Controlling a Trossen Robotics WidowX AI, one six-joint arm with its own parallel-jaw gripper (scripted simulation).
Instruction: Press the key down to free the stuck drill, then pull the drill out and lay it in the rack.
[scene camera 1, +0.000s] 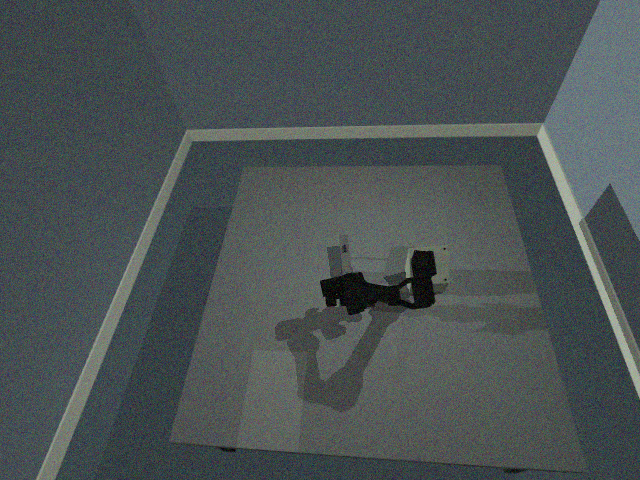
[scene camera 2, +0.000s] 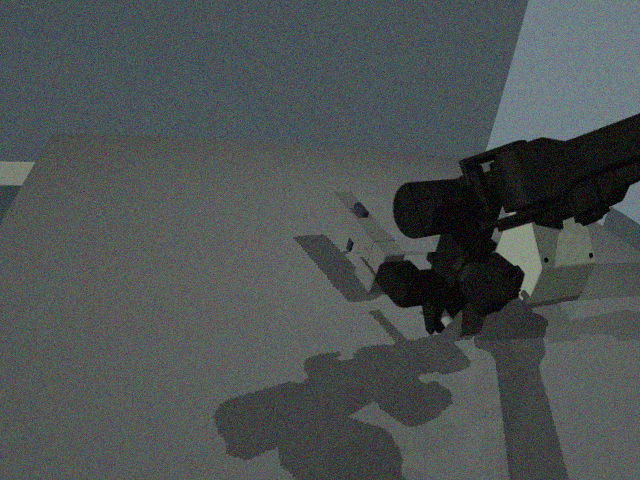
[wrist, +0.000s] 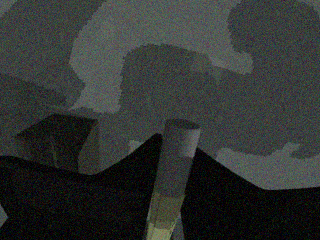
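Note:
My gripper: in view, carrying a drill. The wrist view: my gripper visible there too. A dark boxy rack and a grey holder block: both in view.

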